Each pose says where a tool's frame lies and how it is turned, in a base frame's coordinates. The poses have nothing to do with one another.
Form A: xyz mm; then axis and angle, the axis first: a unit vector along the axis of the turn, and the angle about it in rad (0 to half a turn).
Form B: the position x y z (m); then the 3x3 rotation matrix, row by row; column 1 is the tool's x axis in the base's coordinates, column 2 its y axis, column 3 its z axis. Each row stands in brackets. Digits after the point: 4 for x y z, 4 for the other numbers.
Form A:
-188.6 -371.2 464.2 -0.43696 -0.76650 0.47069 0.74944
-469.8 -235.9 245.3 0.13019 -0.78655 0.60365 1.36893
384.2 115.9 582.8 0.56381 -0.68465 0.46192 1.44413
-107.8 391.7 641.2 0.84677 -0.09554 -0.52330 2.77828
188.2 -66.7 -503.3 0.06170 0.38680 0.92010 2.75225
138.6 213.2 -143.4 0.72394 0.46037 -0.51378 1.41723
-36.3 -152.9 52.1 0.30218 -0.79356 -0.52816 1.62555
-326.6 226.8 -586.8 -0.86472 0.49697 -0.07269 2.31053
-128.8 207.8 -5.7 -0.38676 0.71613 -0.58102 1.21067
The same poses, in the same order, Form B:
[-0.1886 -0.3712 0.4642], [[0.7832 -0.2309 -0.5773], [0.4104 0.8895 0.2010], [0.4671 -0.3943 0.7914]]
[-0.4698 -0.2359 0.2453], [[0.2140 -0.6733 -0.7077], [0.5095 0.6951 -0.5071], [0.8334 -0.2521 0.4918]]
[0.3842 0.1159 0.5828], [[0.4041 -0.7955 -0.4516], [0.1210 0.5359 -0.8356], [0.9067 0.2830 0.3127]]
[-0.1078 0.3917 0.6412], [[0.4525 0.0294 -0.8913], [-0.3425 -0.9171 -0.2042], [-0.8234 0.3976 -0.4049]]
[0.1882 -0.0667 -0.5033], [[-0.9178 -0.3033 0.2561], [0.3952 -0.6371 0.6617], [-0.0375 0.7086 0.7046]]
[0.1386 0.2132 -0.1434], [[0.5969 0.7900 0.1399], [-0.2254 0.3325 -0.9158], [-0.7700 0.5151 0.3766]]
[-0.0363 -0.1529 0.0521], [[0.0416 0.2744 -0.9607], [-0.7803 0.6095 0.1403], [0.6240 0.7438 0.2395]]
[-0.3266 0.2268 -0.5868], [[0.5777 -0.6657 0.4723], [-0.7731 -0.2606 0.5782], [-0.2619 -0.6992 -0.6652]]
[-0.1288 0.2078 -0.0057], [[0.4493 0.3644 0.8157], [-0.7231 0.6845 0.0925], [-0.5247 -0.6314 0.5710]]

